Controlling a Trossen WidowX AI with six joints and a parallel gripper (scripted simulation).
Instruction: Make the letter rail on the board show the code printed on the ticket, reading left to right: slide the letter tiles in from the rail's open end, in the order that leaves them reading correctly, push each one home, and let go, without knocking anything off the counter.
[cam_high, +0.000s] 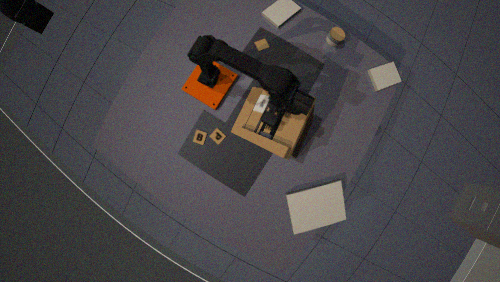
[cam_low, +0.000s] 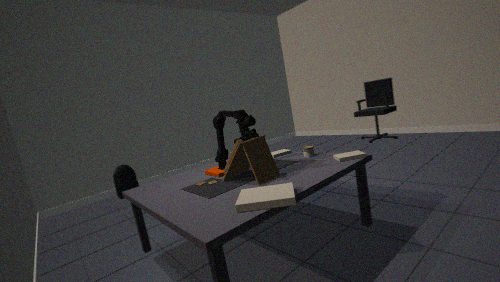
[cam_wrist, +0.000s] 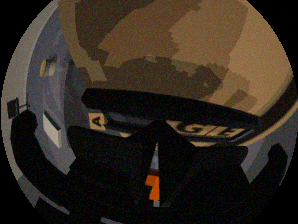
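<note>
Now: the white ticket 80 mm below my gripper tip, 60 mm behind it and 10 mm to the right of it. Also, from my gripper tip: small cup: 510 mm to the left, 140 mm below, 110 mm ahead; then white slab: 400 mm ahead, 310 mm to the right, 150 mm below; then dark mat: 170 mm below, 140 mm behind, 20 mm to the right.
</note>
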